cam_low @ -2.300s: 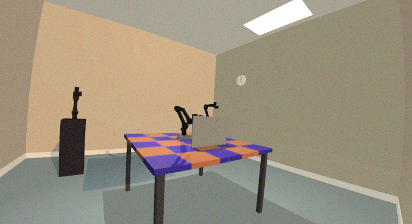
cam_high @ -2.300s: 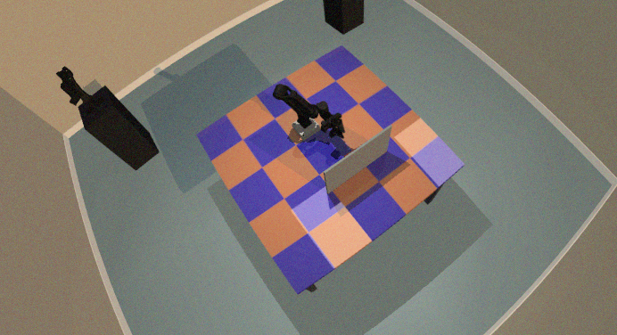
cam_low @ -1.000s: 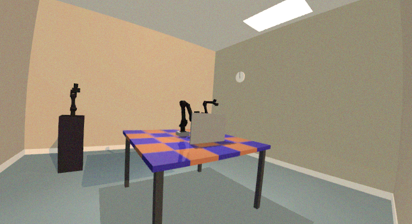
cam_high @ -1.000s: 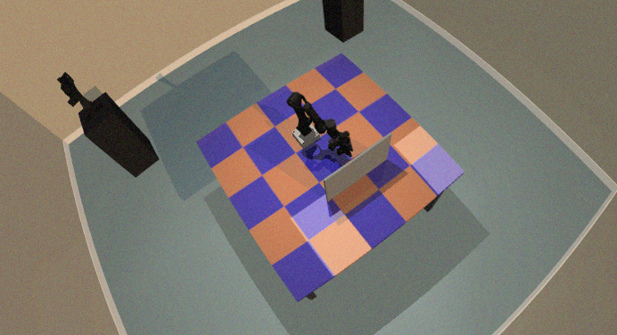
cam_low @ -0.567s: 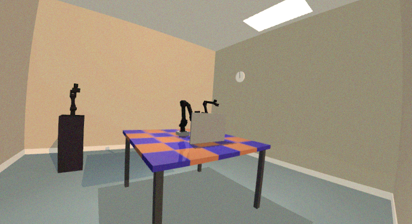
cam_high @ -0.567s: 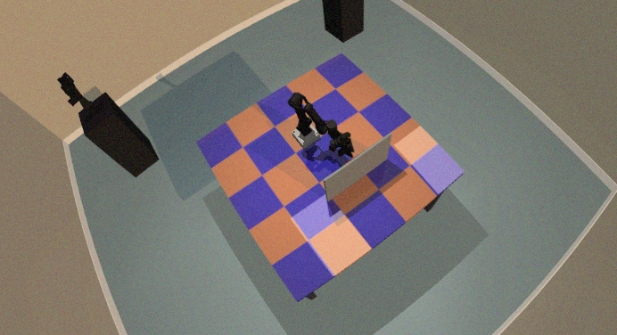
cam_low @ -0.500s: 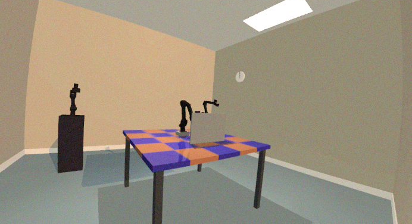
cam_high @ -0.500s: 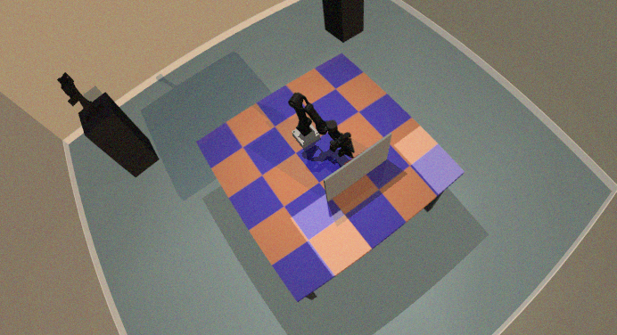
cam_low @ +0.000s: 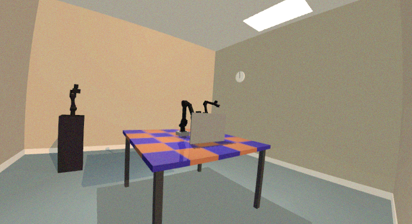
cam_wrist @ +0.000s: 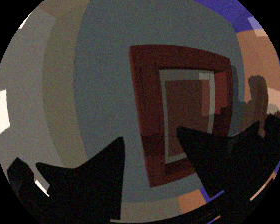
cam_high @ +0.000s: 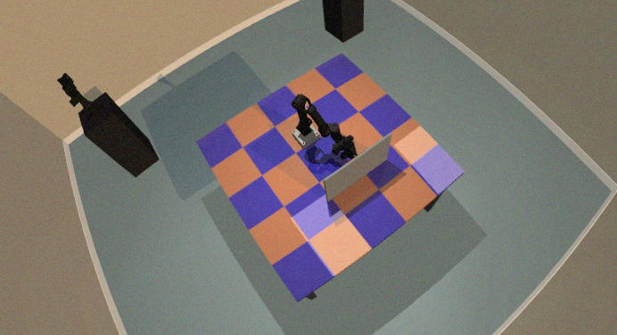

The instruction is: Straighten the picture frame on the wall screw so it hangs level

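My gripper tip is now 5 cm above the picture frame, 2 cm short of it and 1 cm to the left of it. The rest, counted from my gripper tip: grey wall panel 6 cm below, 3 cm ahead, 1 cm to the right.
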